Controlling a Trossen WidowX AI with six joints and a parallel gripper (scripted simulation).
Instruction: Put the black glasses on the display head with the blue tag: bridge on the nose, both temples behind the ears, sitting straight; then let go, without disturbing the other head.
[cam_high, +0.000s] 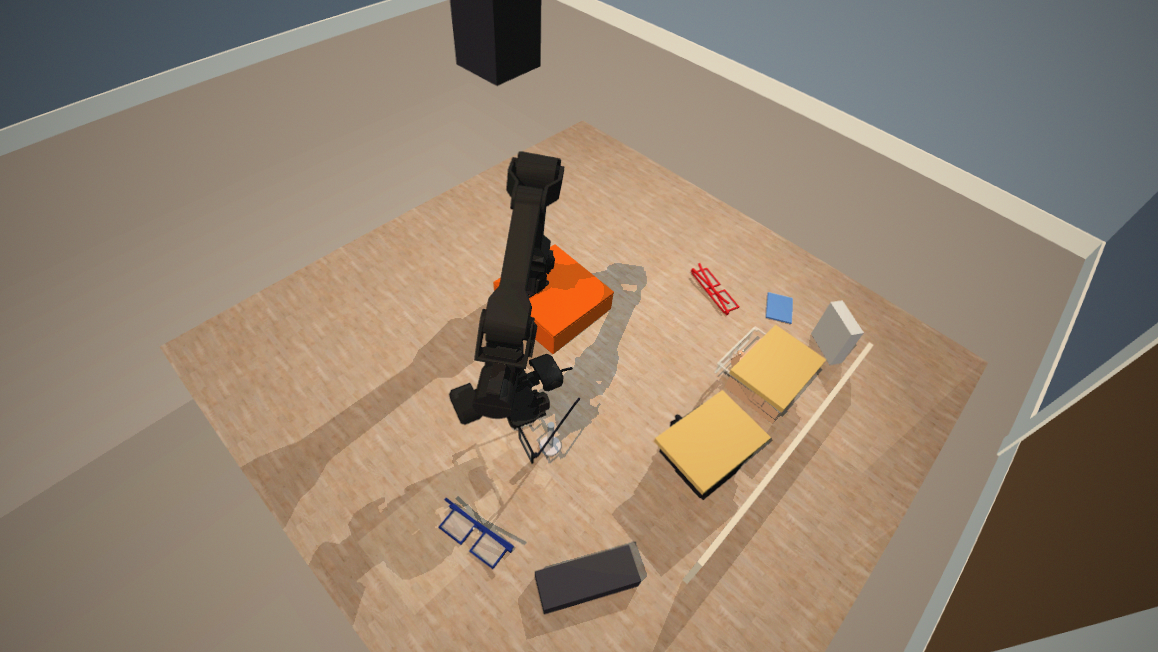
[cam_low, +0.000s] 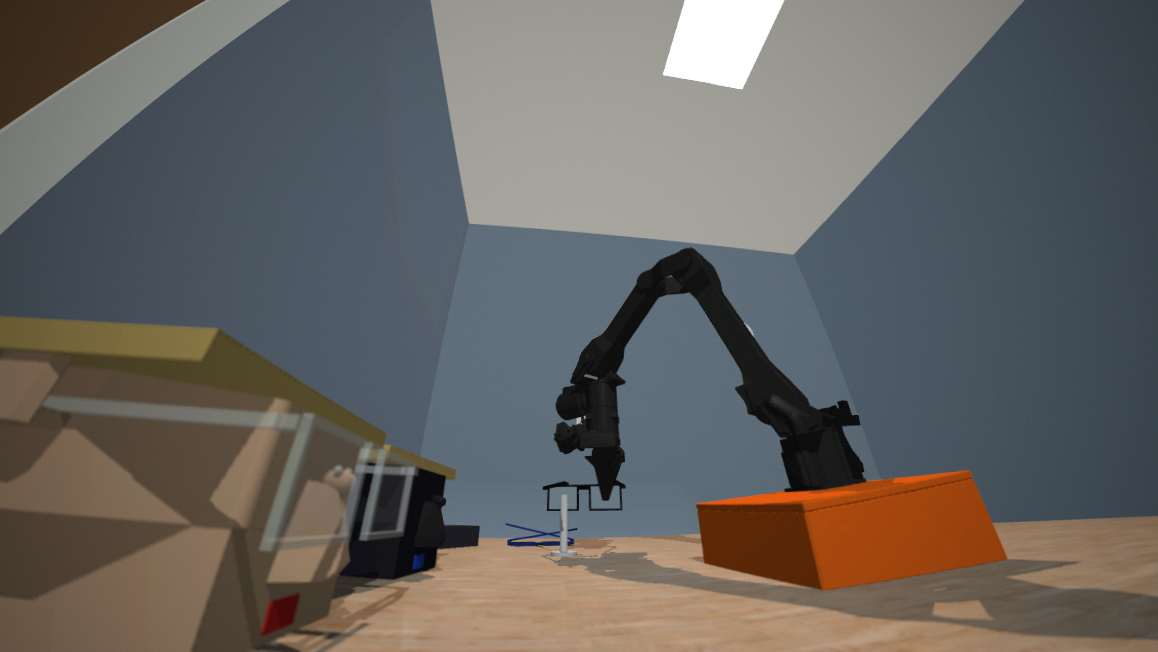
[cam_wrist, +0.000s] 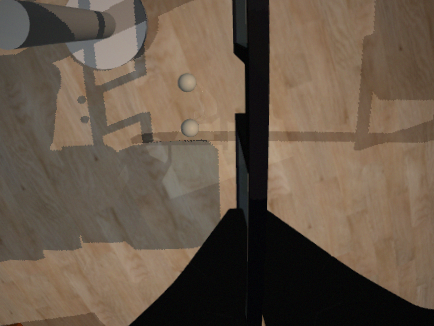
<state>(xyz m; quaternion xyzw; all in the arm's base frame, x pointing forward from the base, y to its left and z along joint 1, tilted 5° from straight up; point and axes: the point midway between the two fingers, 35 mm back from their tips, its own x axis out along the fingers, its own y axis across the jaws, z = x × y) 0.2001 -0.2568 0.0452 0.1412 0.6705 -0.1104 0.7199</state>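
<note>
My gripper tip is now 70 mm short of the grey peg stand, 50 mm above it and 30 mm to the right of it. Round my gripper tip: display head 420 mm to the left, 290 mm ahead, 20 mm below; then blue pad 660 mm to the left, 220 mm ahead, 80 mm below; then long strip 420 mm ahead, 300 mm to the left, 20 mm below.
</note>
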